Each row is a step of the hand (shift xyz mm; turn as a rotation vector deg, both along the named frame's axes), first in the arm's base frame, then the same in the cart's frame.
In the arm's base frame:
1: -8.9 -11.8 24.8 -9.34 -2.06 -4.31
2: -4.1 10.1 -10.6 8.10 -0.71 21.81
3: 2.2 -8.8 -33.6 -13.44 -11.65 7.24
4: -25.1 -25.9 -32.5 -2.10 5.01 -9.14
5: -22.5 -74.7 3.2 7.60 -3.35 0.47
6: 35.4 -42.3 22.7 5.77 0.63 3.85
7: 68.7 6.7 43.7 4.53 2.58 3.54
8: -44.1 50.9 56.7 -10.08 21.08 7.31
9: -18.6 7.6 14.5 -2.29 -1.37 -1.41
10: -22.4 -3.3 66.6 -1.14 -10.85 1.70
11: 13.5 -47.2 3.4 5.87 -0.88 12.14
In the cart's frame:
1: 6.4 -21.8 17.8 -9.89 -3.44 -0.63
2: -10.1 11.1 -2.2 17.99 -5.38 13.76
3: -13.9 4.4 -31.6 -6.36 -17.17 5.78
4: -34.5 -20.0 -27.6 -7.03 6.83 -4.12
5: -8.1 -74.3 -22.7 7.16 -0.59 -4.20
6: 47.1 -33.2 -15.5 6.79 1.15 1.04
7: 79.9 13.8 10.3 5.33 2.56 2.18
8: -15.6 10.8 86.0 -7.61 12.71 19.49
9: -9.6 -4.4 22.4 -2.49 -1.48 -0.83
10: 14.8 -33.0 60.3 1.26 -10.50 -3.17
11: 19.2 -38.2 -24.3 11.24 -2.97 6.89

